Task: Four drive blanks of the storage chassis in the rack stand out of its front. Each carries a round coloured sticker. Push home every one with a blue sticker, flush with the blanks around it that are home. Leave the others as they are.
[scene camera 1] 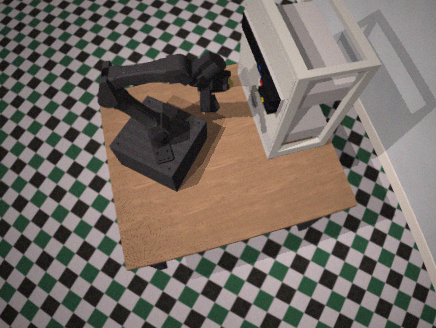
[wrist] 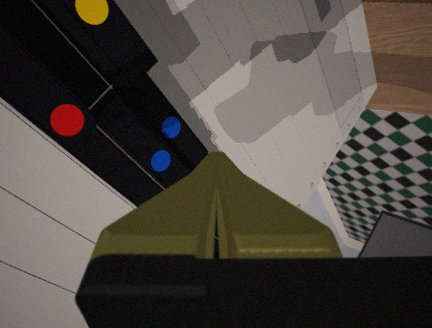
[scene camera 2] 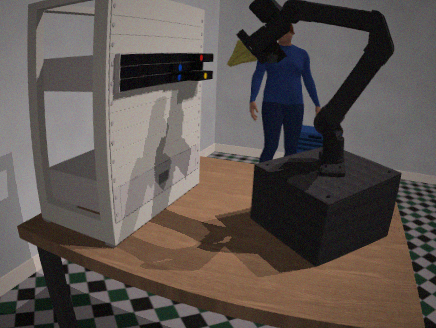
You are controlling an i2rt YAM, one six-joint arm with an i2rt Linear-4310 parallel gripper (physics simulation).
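The rack point(scene camera 1: 285, 117) point(scene camera 2: 102, 125) holds the dark chassis point(scene camera 2: 145, 69) in its front. The red-sticker blank point(scene camera 2: 201, 58) point(wrist: 67, 120) and the yellow-sticker blank point(scene camera 2: 205, 75) point(wrist: 92, 9) stand out at the chassis's right end in scene camera 2. The upper blue-sticker blank point(scene camera 2: 180, 67) point(wrist: 160, 161) and the lower blue-sticker blank point(scene camera 2: 179, 77) point(wrist: 171, 127) look about level with the dark blanks beside them; a small offset cannot be ruled out. My gripper point(scene camera 1: 231, 81) point(scene camera 2: 230, 64) point(wrist: 216, 164) is shut and empty, its tip apart from the chassis front.
The wooden table point(scene camera 1: 225, 200) point(scene camera 2: 220, 285) carries the rack and the arm's dark base point(scene camera 1: 157, 142) point(scene camera 2: 325, 215). White panels point(scene camera 2: 145, 135) point(wrist: 270, 165) lie below the chassis. A person in blue point(scene camera 2: 285, 85) stands behind the table, near a blue crate point(scene camera 2: 310, 140).
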